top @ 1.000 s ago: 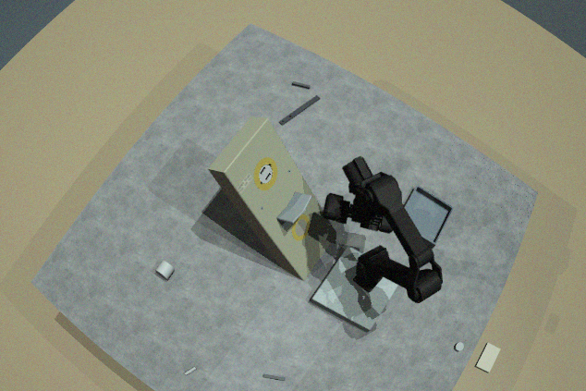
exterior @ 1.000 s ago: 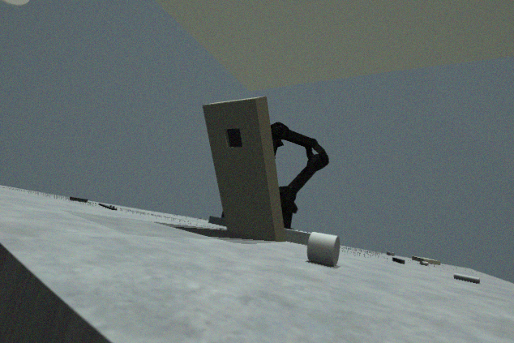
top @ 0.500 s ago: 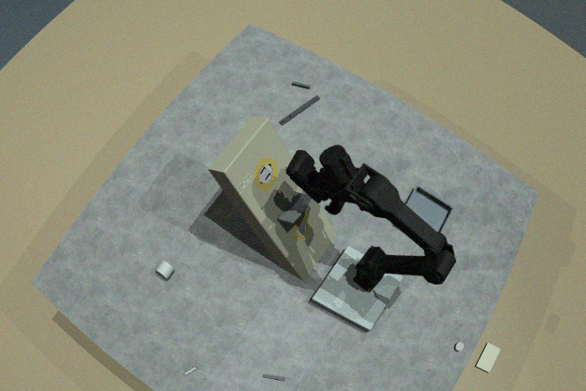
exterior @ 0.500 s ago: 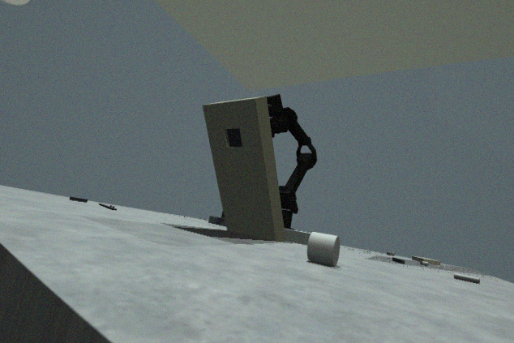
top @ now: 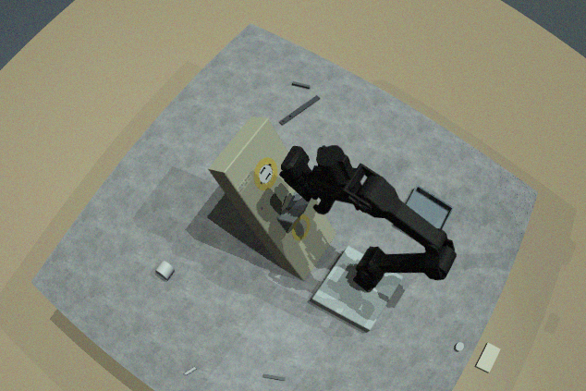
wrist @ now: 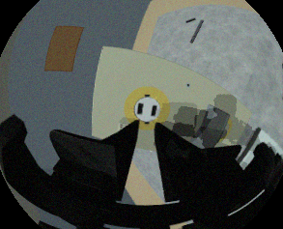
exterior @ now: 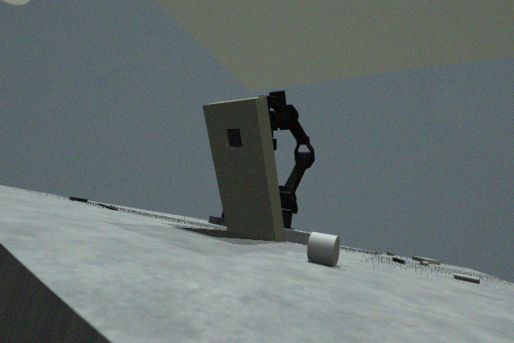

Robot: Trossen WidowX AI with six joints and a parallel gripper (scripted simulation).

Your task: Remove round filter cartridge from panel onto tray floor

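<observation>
My gripper tip is 6 cm short of the round filter cartridge, 4 cm above it and 1 cm to the right of it. Also, from my gripper tip: grey tray 34 cm to the right, 32 cm behind, 31 cm below.
</observation>
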